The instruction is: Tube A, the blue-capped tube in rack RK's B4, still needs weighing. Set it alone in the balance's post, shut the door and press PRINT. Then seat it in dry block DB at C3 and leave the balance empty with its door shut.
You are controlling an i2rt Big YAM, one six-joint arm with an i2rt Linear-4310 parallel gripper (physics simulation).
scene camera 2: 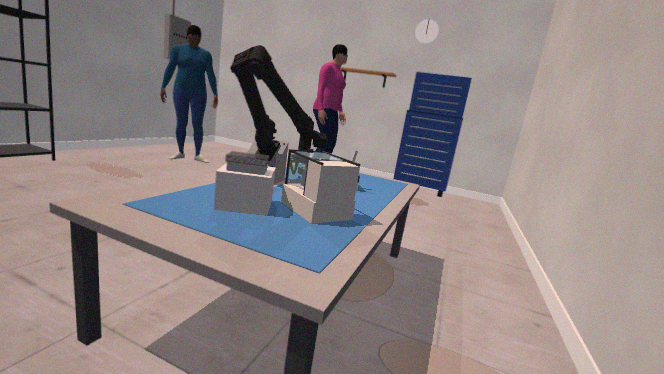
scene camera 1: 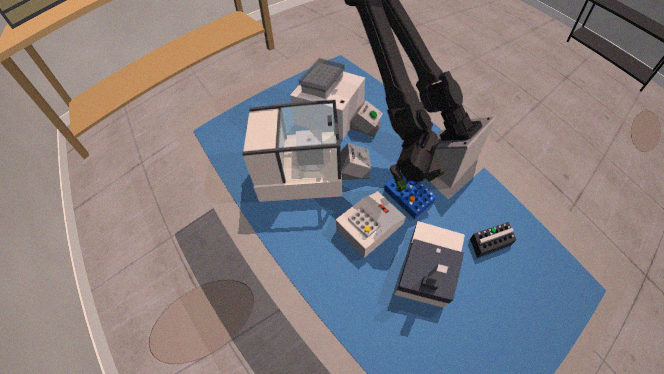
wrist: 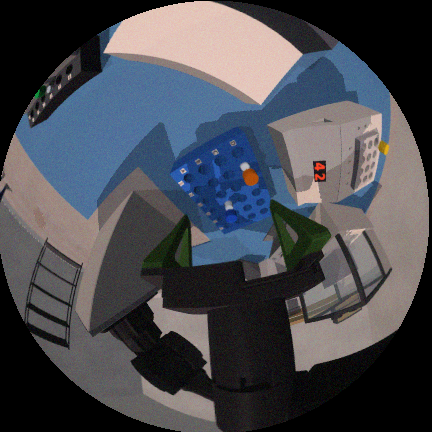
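Where they show: gripper, fingertip midpoint: (scene camera 2: 300,176) (scene camera 1: 413,185) (wrist: 228,210); arm's base, link origin: (scene camera 2: 267,150) (scene camera 1: 462,133) (wrist: 117,301).
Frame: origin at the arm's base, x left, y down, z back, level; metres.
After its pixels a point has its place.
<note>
The blue rack (scene camera 1: 423,212) (wrist: 200,175) sits below my gripper (scene camera 1: 418,181) @(x -0.013, y 0.092, z -0.195 m) (wrist: 228,210) @(x -0.013, y 0.092, z -0.195 m). In the wrist view the blue-capped tube (wrist: 231,216) @(x -0.020, y 0.088, z -0.194 m) stands in it, between the fingertips in the picture; the fingers are open and apart from it. An orange-capped tube (scene camera 1: 412,199) @(x 0.016, y 0.088, z -0.235 m) (wrist: 250,176) @(x 0.017, y 0.088, z -0.232 m) stands in the same rack. The balance (scene camera 1: 300,191) @(x -0.215, y 0.103, z -0.436 m) (scene camera 2: 335,192) @(x -0.370, y 0.033, z -0.475 m) is a pale box with a dark-framed glass chamber; no tube shows inside, and the door's state is hard to tell. The dry block (scene camera 1: 350,235) @(x -0.021, y 0.089, z -0.429 m) (wrist: 312,137) @(x 0.023, y 0.095, z -0.308 m) has a red 42 display and a yellow-capped tube (scene camera 1: 367,229) @(x 0.007, y 0.055, z -0.400 m) (wrist: 383,147) @(x 0.008, y 0.057, z -0.391 m).
Two small sloped boxes, one plain grey (scene camera 1: 356,161) @(x -0.168, y 0.069, z -0.270 m) and one with a green button (scene camera 1: 367,118) @(x -0.272, y 0.076, z -0.122 m), stand beside the balance. A white box with a grey top block (scene camera 1: 322,77) @(x -0.409, y -0.048, z -0.183 m) is behind. A dark-lidded machine (scene camera 1: 425,260) @(x 0.164, y 0.063, z -0.352 m) and a black rack (scene camera 1: 477,247) @(x 0.245, y 0.118, z -0.192 m) stand on the other side.
</note>
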